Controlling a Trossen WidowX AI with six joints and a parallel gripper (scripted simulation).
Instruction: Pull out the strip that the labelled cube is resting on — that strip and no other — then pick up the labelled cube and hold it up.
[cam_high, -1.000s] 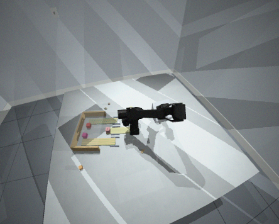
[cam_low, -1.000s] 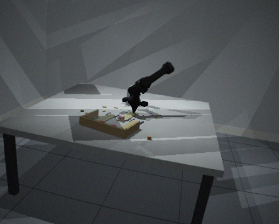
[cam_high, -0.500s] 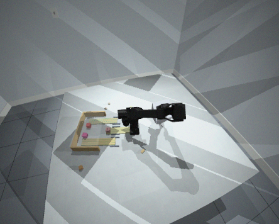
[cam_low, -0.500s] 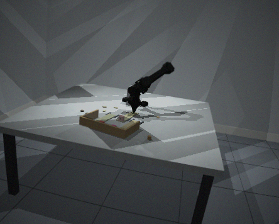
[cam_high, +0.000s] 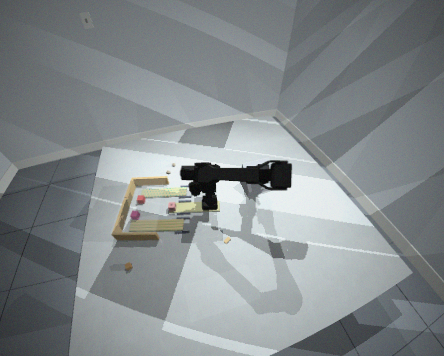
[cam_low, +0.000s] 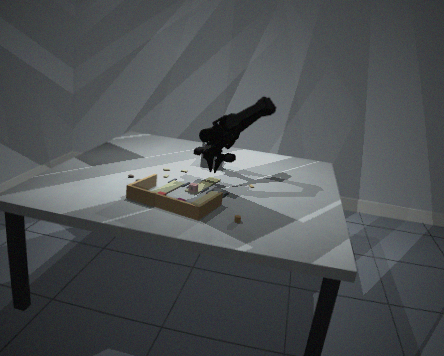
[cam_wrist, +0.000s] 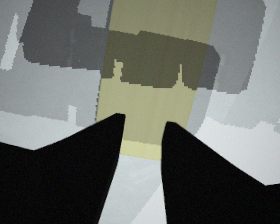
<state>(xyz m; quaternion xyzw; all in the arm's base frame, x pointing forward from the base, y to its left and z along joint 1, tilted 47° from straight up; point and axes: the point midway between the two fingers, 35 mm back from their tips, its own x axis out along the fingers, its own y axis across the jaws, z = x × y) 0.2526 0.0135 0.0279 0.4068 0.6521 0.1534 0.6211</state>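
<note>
The pale strip is 70 mm ahead of my gripper tip, 30 mm to the right of it and 40 mm below it.
</note>
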